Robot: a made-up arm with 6 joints.
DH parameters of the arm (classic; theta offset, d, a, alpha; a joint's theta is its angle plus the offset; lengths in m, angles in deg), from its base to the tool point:
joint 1: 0 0.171 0 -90
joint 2: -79.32 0 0.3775 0
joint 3: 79.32 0 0.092 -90
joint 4: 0 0.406 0 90
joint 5: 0 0 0.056 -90
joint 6: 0 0.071 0 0
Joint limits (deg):
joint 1: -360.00..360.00
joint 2: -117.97..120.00
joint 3: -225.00..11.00
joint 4: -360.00..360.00
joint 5: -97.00..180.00
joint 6: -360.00..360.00
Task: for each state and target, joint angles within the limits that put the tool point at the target. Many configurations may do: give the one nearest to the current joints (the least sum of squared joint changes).
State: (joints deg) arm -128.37 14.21 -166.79 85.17 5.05 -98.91
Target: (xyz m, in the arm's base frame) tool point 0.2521 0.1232 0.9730
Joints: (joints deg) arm -161.81 -13.71 -186.36 83.36 12.98 -98.91
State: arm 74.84 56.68 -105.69 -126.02 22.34 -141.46
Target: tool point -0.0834 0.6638 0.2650
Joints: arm 94.41 25.70 -82.55 -127.66 11.63 -141.46
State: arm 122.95 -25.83 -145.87 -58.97 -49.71 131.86
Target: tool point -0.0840 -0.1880 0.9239
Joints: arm 89.64 -31.31 -139.09 -70.43 -65.34 131.86
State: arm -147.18 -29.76 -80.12 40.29 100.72 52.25
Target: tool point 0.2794 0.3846 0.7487
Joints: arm -119.87 -78.83 -112.55 40.95 97.13 52.25
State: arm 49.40 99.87 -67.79 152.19 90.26 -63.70
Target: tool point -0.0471 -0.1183 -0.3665
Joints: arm 73.42 120.00 -51.32 158.78 58.60 -63.70
